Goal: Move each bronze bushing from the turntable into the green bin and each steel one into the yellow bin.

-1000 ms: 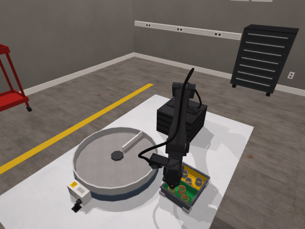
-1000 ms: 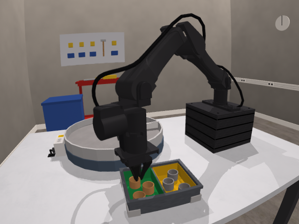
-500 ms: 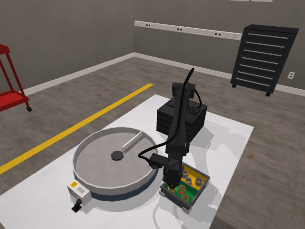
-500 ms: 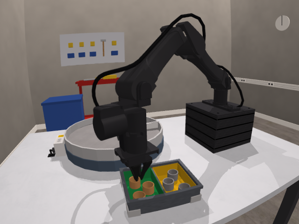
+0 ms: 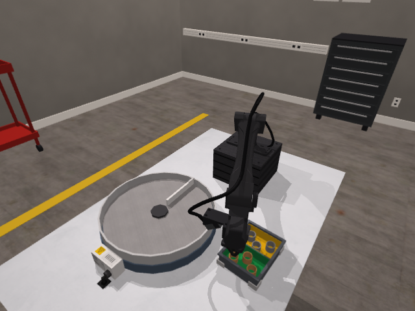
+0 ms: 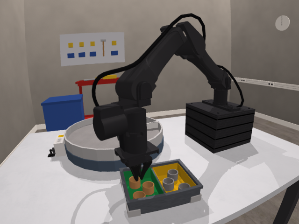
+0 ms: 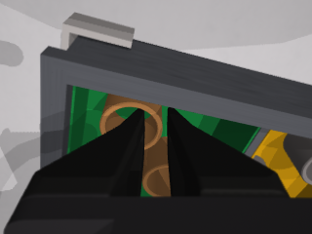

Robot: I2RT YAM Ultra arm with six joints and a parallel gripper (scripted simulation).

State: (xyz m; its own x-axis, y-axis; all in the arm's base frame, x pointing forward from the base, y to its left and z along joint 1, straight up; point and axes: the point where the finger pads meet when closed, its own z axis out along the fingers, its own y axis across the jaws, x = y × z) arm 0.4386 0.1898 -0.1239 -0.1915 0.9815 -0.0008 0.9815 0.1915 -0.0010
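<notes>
Now: the green bin 40 mm to the left of my hand and 20 mm below it. Also, from my hand: dark grey tray: 40 mm behind, 40 mm to the left, 10 mm below; turntable: 20 mm ahead, 310 mm to the right, 20 mm above; yellow bin: 90 mm behind, 50 mm to the left, 20 mm below.
</notes>
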